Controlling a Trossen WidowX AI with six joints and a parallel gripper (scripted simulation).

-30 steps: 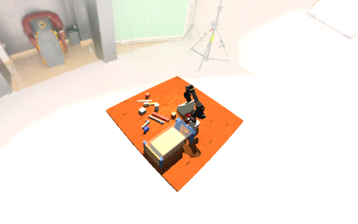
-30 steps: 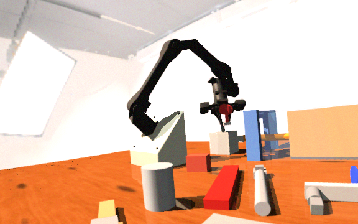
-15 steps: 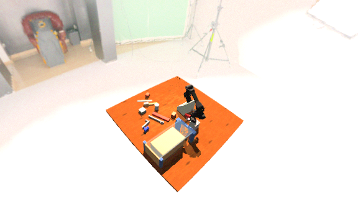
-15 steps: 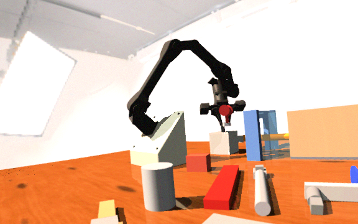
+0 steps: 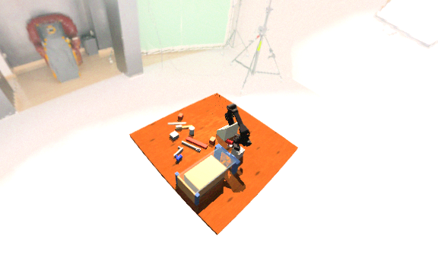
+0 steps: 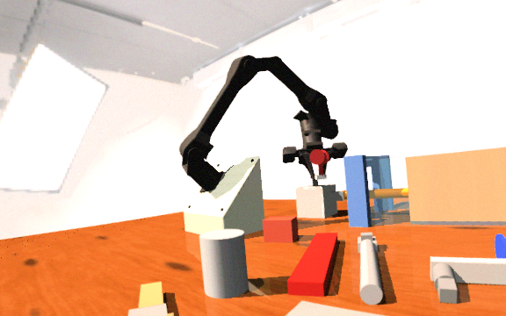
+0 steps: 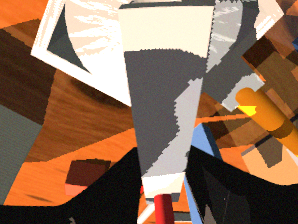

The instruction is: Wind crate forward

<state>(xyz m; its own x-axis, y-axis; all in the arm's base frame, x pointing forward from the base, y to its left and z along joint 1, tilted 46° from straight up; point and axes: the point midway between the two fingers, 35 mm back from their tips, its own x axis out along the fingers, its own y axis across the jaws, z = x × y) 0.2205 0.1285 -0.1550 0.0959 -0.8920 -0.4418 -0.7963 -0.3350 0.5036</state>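
My gripper tip is now 2 cm short of the red knob, 3 cm to the left of it and 5 cm below it. The rest, counted from my gripper tip: winch 5 cm behind, 4 cm to the left, 8 cm below; then frame 12 cm ahead, 5 cm to the left; then red bar 14 cm ahead, 32 cm to the right, 10 cm below.
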